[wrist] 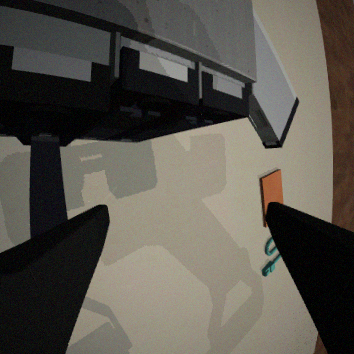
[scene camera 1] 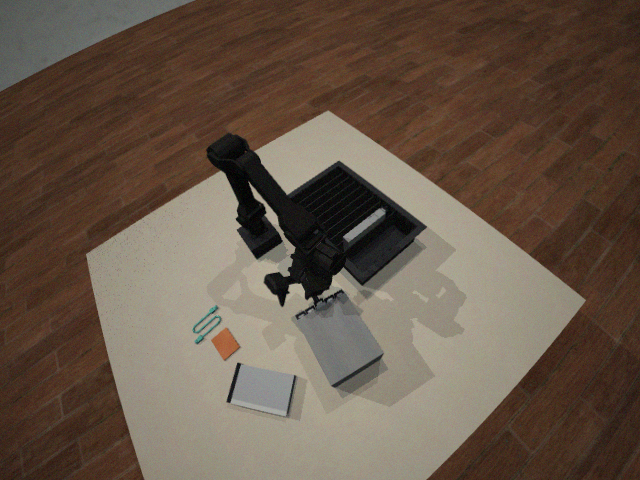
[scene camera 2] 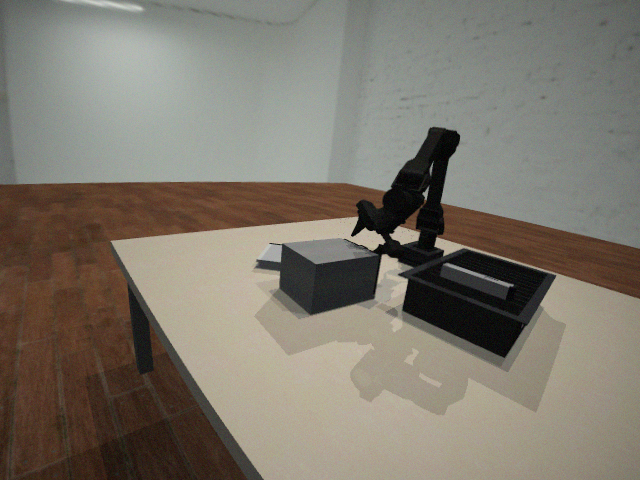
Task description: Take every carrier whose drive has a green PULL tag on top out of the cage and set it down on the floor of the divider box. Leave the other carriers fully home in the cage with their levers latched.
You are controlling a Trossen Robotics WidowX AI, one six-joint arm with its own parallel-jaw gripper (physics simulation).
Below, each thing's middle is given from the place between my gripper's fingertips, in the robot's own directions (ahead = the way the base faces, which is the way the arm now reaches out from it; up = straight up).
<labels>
My gripper is now 130 mm short of the grey notebook [scene camera 1: 270,391], 210 mm to the left of it and 80 mm above it. The rest, counted from my hand: black divider box [scene camera 2: 490,322] (150 mm behind, 310 mm to the left, 60 mm below); then orange pad [wrist: 270,184] (50 mm behind, 240 mm to the right, 90 mm below).
</labels>
